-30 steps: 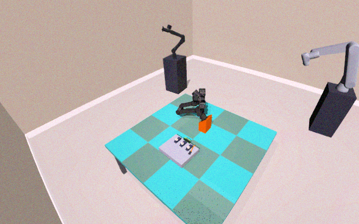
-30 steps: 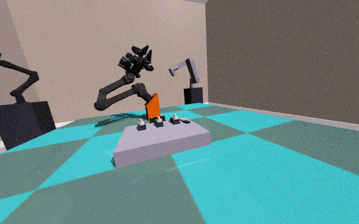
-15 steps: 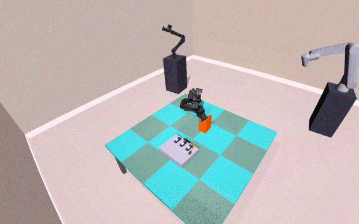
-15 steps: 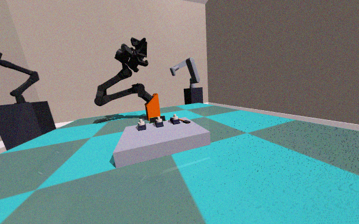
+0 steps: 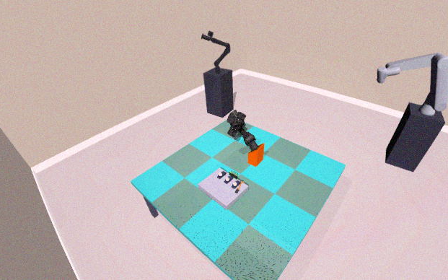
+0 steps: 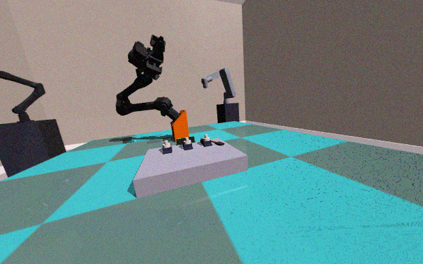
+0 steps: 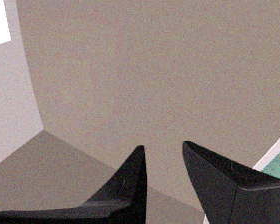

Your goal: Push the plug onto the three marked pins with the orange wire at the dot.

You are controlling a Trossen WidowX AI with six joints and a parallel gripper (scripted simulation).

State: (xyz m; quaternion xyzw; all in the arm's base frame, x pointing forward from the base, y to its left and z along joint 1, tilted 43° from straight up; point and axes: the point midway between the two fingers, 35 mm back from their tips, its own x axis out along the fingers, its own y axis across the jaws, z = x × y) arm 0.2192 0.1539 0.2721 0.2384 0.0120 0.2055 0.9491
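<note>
Right now the green band is 400 mm below my gripper tip, 60 mm ahead of it and 10 mm to the left of it. Round my gripper tip: grey printed holder (450 mm below, 220 mm ahead).
</note>
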